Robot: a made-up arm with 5 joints.
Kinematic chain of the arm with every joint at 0, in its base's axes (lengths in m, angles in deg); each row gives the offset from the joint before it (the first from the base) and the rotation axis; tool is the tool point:
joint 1: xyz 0 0 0.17 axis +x
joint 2: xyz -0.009 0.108 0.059 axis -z
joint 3: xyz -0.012 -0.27 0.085 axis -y
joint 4: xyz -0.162 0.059 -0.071 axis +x
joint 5: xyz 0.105 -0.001 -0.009 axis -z
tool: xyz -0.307 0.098 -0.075
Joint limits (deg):
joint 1: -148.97..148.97
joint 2: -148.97..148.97
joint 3: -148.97..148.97
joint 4: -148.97..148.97
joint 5: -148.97..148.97
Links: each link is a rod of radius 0.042 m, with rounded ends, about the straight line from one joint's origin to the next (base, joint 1, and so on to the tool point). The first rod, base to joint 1, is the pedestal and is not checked.
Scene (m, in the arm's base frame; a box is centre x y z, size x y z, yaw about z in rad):
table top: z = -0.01
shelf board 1: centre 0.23 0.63 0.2 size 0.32 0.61 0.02 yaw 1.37
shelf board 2: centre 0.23 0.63 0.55 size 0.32 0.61 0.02 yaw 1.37
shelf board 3: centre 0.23 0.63 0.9 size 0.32 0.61 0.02 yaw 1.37
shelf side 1: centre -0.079 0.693 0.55 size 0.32 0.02 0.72 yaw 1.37
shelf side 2: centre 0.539 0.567 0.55 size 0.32 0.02 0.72 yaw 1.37
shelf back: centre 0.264 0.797 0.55 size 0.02 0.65 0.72 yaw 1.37
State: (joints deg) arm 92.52 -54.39 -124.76 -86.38 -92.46
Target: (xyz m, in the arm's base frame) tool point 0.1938 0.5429 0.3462
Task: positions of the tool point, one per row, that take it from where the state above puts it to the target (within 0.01 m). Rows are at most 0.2 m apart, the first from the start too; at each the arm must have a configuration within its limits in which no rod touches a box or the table.
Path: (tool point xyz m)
1: 0.4024 -0.0925 0.3899
2: 0.3954 -0.0194 0.4656
3: 0.3774 0.0819 0.5169
4: 0.3481 0.2024 0.5341
5: 0.3074 0.3291 0.5111
6: 0.2557 0.4474 0.4469
7: 0.1938 0.5429 0.3462

